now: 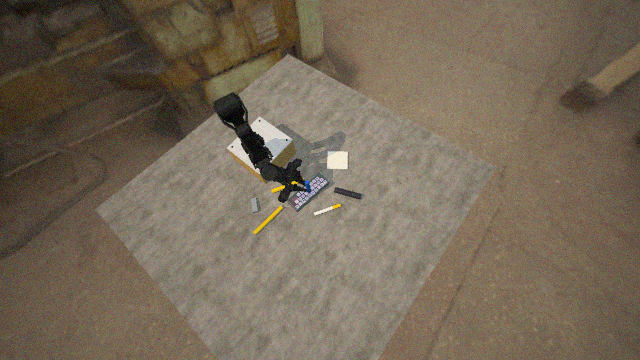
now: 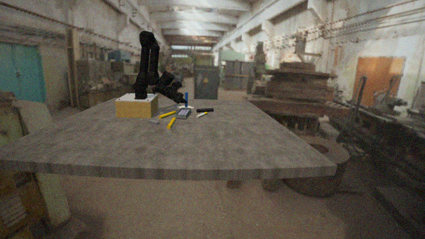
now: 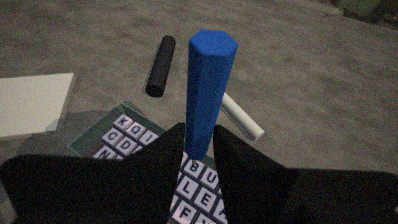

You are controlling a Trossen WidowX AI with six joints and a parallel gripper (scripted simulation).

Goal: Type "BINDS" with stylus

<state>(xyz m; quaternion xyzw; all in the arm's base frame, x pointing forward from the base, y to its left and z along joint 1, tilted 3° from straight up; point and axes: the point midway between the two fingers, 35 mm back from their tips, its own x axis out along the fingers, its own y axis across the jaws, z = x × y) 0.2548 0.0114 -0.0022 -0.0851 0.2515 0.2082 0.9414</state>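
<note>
The white-and-yellow stick is 110 mm ahead of my gripper tip, 10 mm to the left of it and 80 mm below it. Round my gripper tip: blue stylus: 20 mm below; then black rod: 120 mm ahead, 120 mm to the left, 70 mm below; then white sheet: 30 mm behind, 220 mm to the left, 80 mm below.
</note>
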